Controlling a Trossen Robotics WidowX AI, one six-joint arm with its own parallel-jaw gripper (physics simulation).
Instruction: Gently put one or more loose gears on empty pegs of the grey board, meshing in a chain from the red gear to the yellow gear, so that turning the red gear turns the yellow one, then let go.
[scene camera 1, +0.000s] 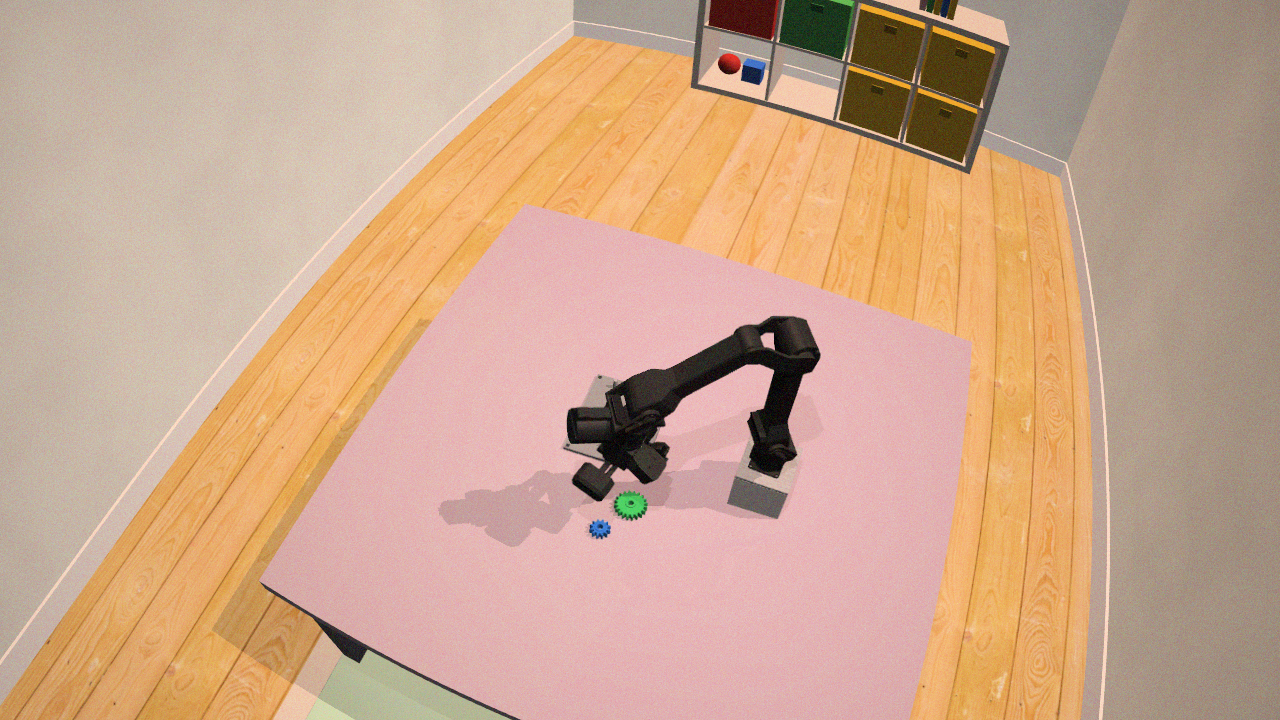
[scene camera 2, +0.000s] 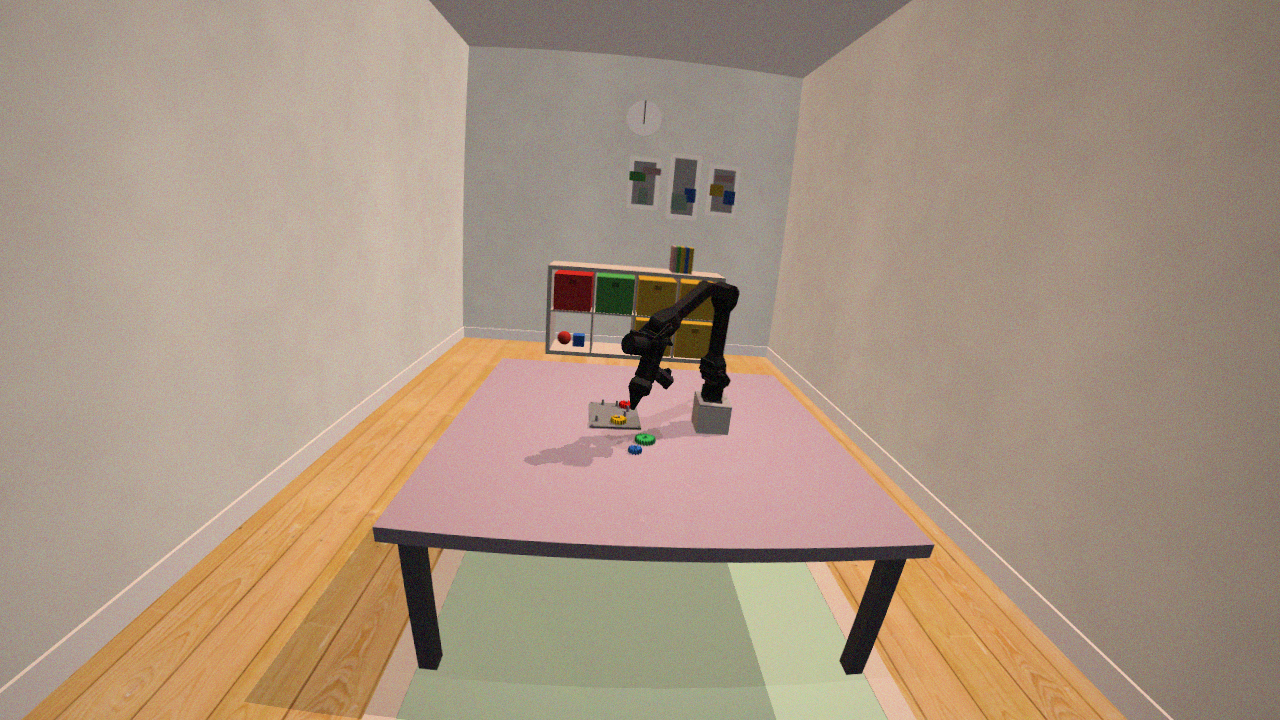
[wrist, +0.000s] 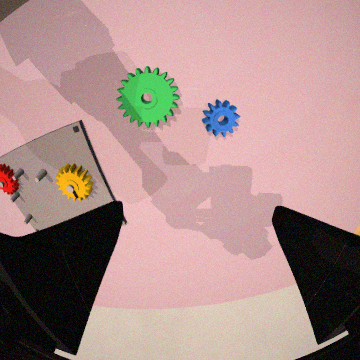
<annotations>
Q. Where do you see the gripper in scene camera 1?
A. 603, 475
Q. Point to a yellow gear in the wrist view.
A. At 67, 174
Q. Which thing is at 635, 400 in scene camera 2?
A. The gripper.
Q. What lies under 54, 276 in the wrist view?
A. The gripper.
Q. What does the green gear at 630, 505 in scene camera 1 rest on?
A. The table.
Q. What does the blue gear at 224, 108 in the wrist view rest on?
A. The table.
</annotations>
